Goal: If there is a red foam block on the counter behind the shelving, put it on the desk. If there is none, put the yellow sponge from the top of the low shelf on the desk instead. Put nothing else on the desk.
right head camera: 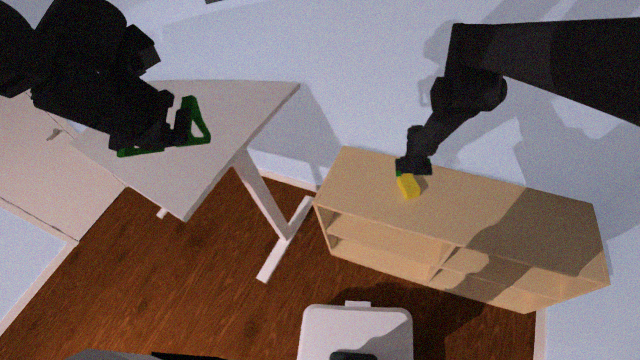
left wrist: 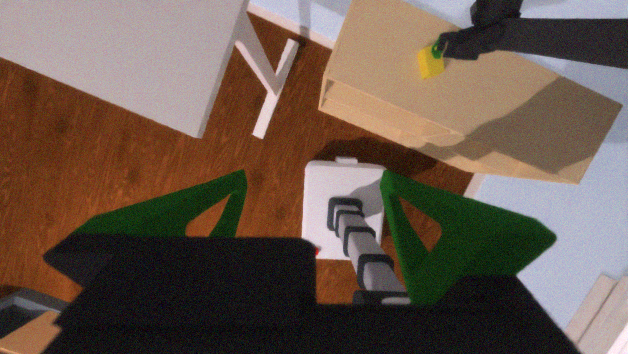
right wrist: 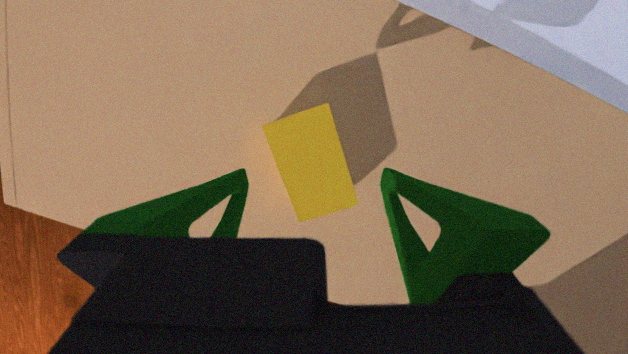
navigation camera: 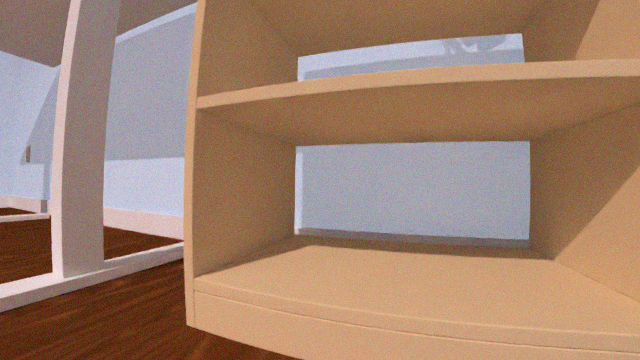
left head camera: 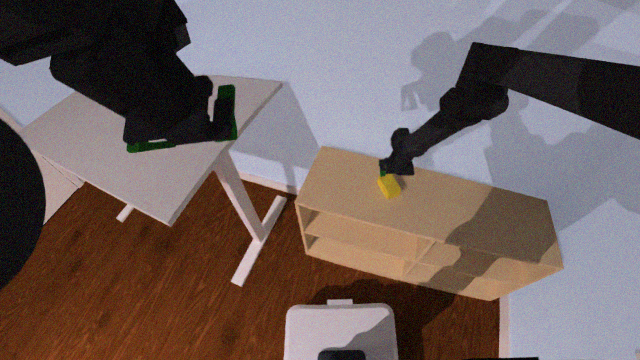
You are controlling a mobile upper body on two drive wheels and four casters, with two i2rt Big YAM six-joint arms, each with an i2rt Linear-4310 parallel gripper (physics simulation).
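Places are measured from the left arm's base along level axes (x left, y up, z ahead), in metres.
Pixels of known places: left gripper, between the fingertips: (right head camera: 185, 143) (left wrist: 313, 177) (left head camera: 204, 138); right gripper, between the fingertips: (right head camera: 410, 173) (left wrist: 444, 50) (right wrist: 314, 176) (left head camera: 392, 173).
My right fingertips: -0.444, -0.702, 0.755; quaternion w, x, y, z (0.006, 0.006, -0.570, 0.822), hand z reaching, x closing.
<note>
Behind a point stands the place of what it marks, as x, y, z.
The yellow sponge (left head camera: 389, 186) {-0.437, -0.755, 0.728} (right head camera: 408, 186) {-0.438, -0.754, 0.729} (left wrist: 430, 62) {-0.429, -0.755, 0.737} (right wrist: 310, 162) {-0.440, -0.755, 0.753} stands on the top of the low shelf (left head camera: 345, 185) {-0.251, -0.800, 0.772} (right head camera: 365, 185) {-0.257, -0.800, 0.773} (left wrist: 370, 60) {-0.212, -0.800, 0.751} (right wrist: 100, 100) {-0.205, -0.800, 0.813} (navigation camera: 400, 77) {-0.313, -1.074, 0.590}. My right gripper (left head camera: 392, 175) {-0.444, -0.702, 0.755} (right wrist: 314, 176) {-0.444, -0.702, 0.755} is open and empty, over the sponge's wall side; in the right wrist view the sponge appears between and beyond its fingertips, slightly turned. The desk (left head camera: 150, 180) {0.414, -0.460, 0.545} (right head camera: 165, 185) {0.435, -0.460, 0.522} (left wrist: 100, 60) {0.490, -0.460, 0.550} stands left of the shelf. My left gripper (left wrist: 313, 177) {0.000, -0.132, 0.352} is open and empty; in the head views it appears over the desk. No red foam block or counter is recognisable.
My white base (left head camera: 325, 325) {-0.154, -1.150, 0.219} (right head camera: 340, 330) {-0.155, -1.150, 0.201} (left wrist: 320, 200) {-0.070, -1.150, 0.080} stands in front of the shelf. A white desk leg (left head camera: 240, 200) {0.265, -0.905, 0.767} (right head camera: 265, 195) {0.257, -0.900, 0.791} (navigation camera: 80, 150) {0.261, -1.130, 0.778} stands left of the shelf. The wall is close behind the shelf. A pale cabinet (right head camera: 30, 165) {2.517, -0.564, 0.838} stands at the left of the right head view.
</note>
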